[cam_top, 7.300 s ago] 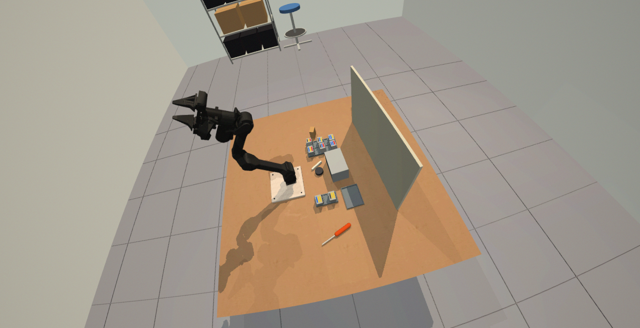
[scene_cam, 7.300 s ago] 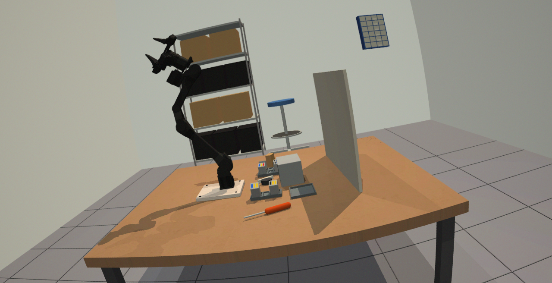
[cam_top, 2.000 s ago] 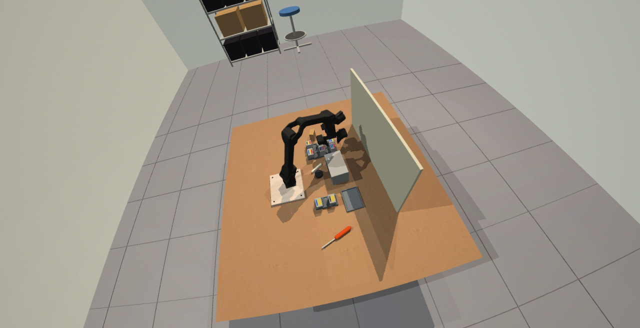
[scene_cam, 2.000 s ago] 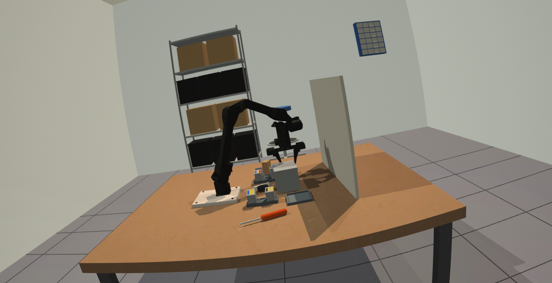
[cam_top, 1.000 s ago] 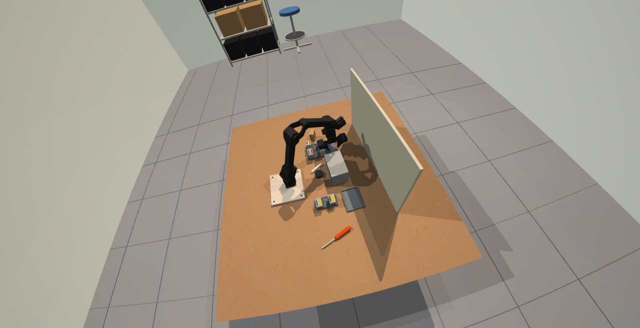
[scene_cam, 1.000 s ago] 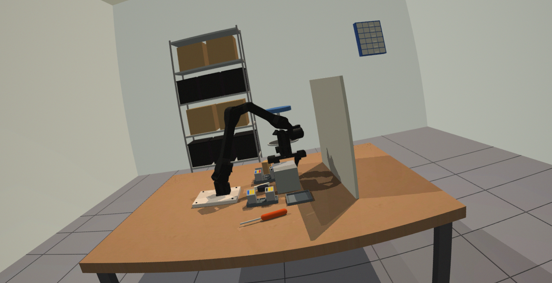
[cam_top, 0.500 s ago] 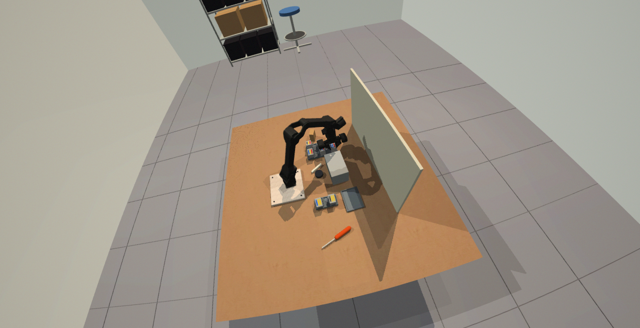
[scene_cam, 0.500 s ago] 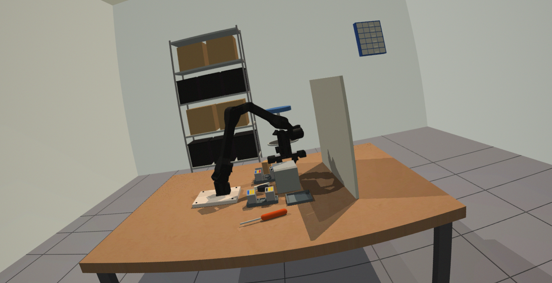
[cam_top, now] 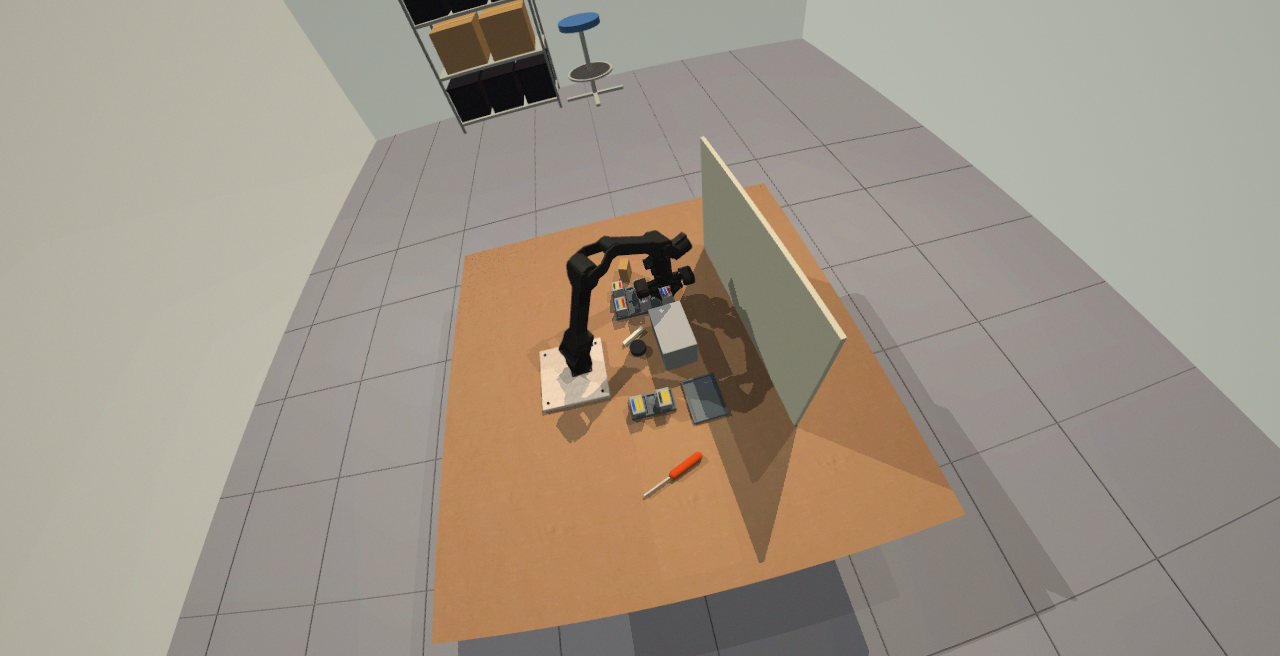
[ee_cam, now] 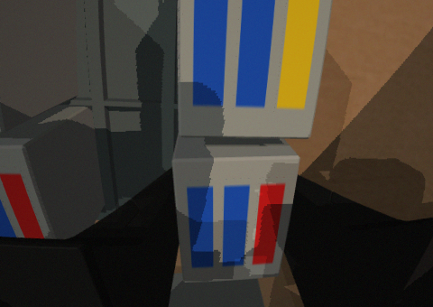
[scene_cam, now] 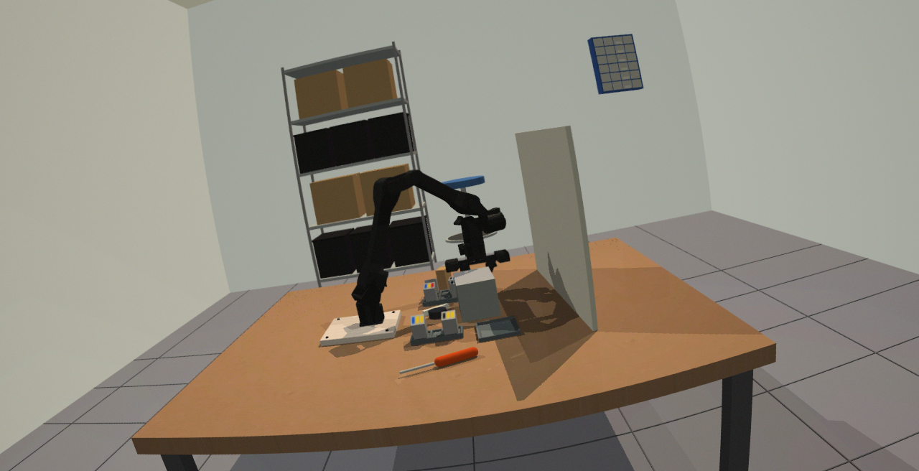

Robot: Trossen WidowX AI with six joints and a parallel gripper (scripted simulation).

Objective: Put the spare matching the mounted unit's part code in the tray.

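Now: the grey tray 36 cm to the right of my gripper tip and 1 cm below it. Round my gripper tip: grey mounted unit: 15 cm to the right, 3 cm behind, 3 cm above; grey spare: 2 cm above; white cable tie bundle: 14 cm behind, 10 cm to the right, 1 cm below.
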